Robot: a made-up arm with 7 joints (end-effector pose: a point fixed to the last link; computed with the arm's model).
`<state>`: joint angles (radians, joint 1 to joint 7).
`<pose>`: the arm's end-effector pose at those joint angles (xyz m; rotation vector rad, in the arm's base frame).
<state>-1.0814 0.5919 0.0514 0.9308 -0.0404 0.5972 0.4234</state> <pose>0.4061 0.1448 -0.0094 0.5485 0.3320 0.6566</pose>
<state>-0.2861 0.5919 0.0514 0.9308 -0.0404 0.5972 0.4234</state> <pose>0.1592 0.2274 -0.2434 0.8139 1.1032 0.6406</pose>
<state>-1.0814 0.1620 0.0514 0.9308 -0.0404 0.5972 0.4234</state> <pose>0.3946 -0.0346 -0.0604 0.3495 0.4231 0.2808</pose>
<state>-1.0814 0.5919 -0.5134 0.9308 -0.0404 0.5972 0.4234</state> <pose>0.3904 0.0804 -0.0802 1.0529 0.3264 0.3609</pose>
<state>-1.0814 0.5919 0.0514 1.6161 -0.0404 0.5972 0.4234</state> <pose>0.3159 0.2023 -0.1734 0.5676 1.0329 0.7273</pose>
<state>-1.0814 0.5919 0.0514 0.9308 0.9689 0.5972 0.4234</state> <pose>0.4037 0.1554 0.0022 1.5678 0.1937 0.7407</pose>
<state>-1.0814 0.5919 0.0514 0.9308 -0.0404 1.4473 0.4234</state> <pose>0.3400 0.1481 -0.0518 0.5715 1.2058 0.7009</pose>
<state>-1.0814 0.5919 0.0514 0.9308 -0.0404 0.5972 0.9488</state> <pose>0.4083 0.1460 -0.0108 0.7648 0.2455 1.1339</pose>
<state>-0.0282 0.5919 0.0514 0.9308 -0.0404 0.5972 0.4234</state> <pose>0.0471 0.2428 -0.2701 0.8903 1.3569 0.6188</pose>
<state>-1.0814 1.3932 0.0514 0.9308 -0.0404 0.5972 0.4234</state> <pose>0.2764 0.3854 0.1959 0.9014 0.1189 1.3563</pose>
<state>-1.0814 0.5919 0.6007 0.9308 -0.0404 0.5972 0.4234</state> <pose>0.3858 0.2290 0.0284 0.0377 0.3200 0.9050</pose>
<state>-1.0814 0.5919 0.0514 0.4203 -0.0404 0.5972 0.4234</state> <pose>0.3904 0.0794 0.1215 0.5068 -0.1835 0.5726</pose>
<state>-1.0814 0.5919 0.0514 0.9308 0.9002 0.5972 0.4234</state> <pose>0.4038 0.1551 0.0011 1.4983 0.2055 0.7386</pose>
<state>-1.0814 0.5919 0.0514 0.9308 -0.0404 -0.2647 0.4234</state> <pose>0.4197 0.1168 0.0640 0.4589 -0.5397 0.5334</pose>
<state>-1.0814 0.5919 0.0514 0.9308 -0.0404 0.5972 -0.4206</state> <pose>0.4028 0.1460 -0.0064 0.1797 0.4276 -0.1054</pose>
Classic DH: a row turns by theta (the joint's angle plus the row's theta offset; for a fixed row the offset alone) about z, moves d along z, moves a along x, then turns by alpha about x. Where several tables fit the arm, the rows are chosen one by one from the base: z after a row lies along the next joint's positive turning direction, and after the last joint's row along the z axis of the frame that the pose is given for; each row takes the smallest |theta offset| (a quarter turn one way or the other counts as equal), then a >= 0, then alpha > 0; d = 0 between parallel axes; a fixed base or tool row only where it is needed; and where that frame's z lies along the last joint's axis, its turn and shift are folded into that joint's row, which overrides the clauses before.
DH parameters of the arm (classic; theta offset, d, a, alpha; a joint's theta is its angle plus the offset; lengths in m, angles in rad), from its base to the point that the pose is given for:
base (fixed): -0.071 0.128 -0.0204 -1.3004
joint 1: -1.3111 0.0328 0.0015 -1.5708
joint 2: 1.2915 -0.0189 0.0045 1.5708
joint 3: 1.5708 -0.1938 0.0075 -1.5708
joint 4: -1.5708 -0.0409 0.0007 -1.5708
joint 5: 0 0.2083 0.0312 1.5708
joint 6: 1.5708 0.0041 0.0964 1.5708
joint 7: -1.497 -0.0072 0.0041 0.2525
tool (fixed): 1.494 0.0149 0 0

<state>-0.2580 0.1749 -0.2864 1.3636 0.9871 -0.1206 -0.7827</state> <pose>0.0321 0.0003 -0.3521 0.4773 1.3712 -1.5602</pose>
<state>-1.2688 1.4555 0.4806 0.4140 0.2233 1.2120 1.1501</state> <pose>0.1584 0.3231 0.3439 0.6049 -0.0829 2.4687</pose>
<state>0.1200 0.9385 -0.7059 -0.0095 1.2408 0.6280 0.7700</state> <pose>0.0583 0.0709 -0.2024 2.1472 -0.5536 -0.3993</pose>
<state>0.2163 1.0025 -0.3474 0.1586 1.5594 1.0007 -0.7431</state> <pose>0.0929 0.1891 -0.1461 2.1965 1.4454 -0.2565</pose>
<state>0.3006 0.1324 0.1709 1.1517 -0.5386 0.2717 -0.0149</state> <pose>-0.1498 0.0840 -0.3201 -0.3693 1.5593 0.7233</pose>
